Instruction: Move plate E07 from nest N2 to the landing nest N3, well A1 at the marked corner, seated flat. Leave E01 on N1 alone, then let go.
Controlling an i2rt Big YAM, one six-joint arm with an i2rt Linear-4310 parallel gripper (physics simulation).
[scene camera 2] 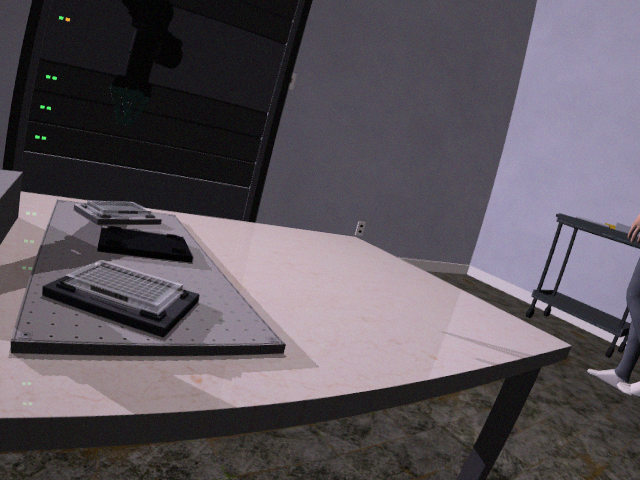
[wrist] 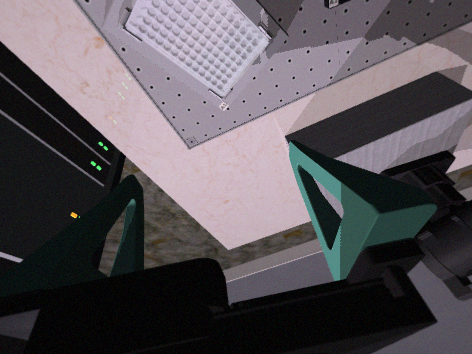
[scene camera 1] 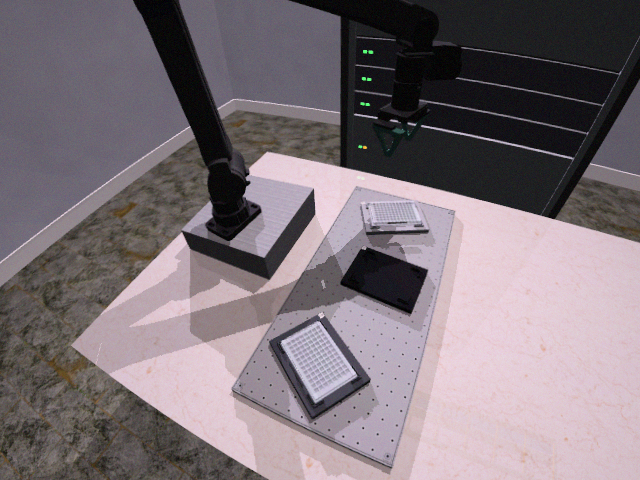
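One clear-white well plate [scene camera 1: 394, 212] [scene camera 2: 116, 207] [wrist: 200, 37] sits on a light grey nest [scene camera 1: 397, 230] [scene camera 2: 129, 221] at the board's far end. A second well plate [scene camera 1: 317, 361] [scene camera 2: 124, 284] sits on a dark grey nest [scene camera 1: 313, 409] [scene camera 2: 165, 326] at the near end. A black nest [scene camera 1: 385, 280] [scene camera 2: 144, 244] between them holds no plate; a small white mark shows at one corner. Plate and nest names are not legible. My gripper [scene camera 1: 398, 146] [scene camera 2: 126, 121] [wrist: 213, 164] is open and empty, high above and beyond the far plate, fingers pointing down.
The perforated board [scene camera 1: 398, 356] [scene camera 2: 232, 330] [wrist: 162, 107] carries the nests on the pink table [scene camera 1: 522, 320] [scene camera 2: 336, 310] [wrist: 220, 200]. The arm's grey base block [scene camera 1: 279, 206] stands left of the board. A dark rack with green lights stands behind; a cart [scene camera 2: 578, 304] stands at the right.
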